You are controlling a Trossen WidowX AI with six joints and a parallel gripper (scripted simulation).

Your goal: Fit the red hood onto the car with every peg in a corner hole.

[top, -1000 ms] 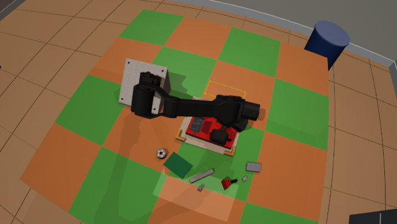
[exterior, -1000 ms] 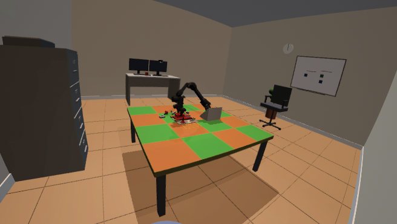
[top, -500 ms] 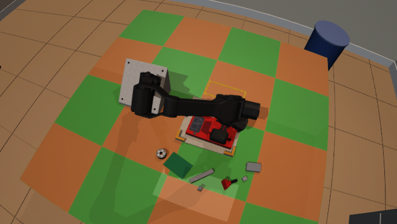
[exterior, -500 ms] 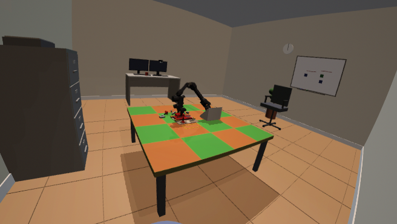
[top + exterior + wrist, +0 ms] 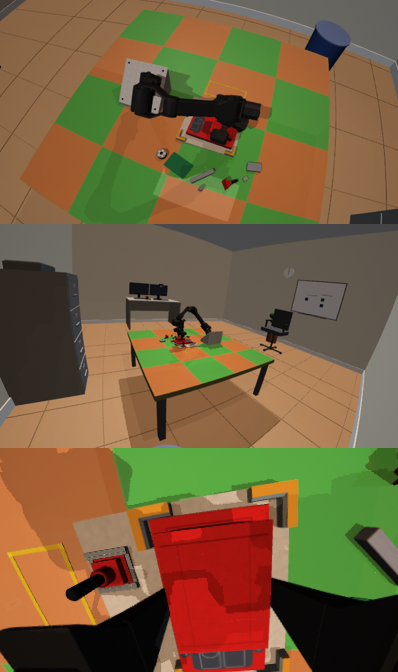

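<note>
The red hood is 1 cm above my gripper tip. The rest, counted from my gripper tip: grey engine block 3 cm below; then grey bar 20 cm to the right, 5 cm below, 1 cm behind; then dark green plate 19 cm to the right, 11 cm behind, 5 cm below.
</note>
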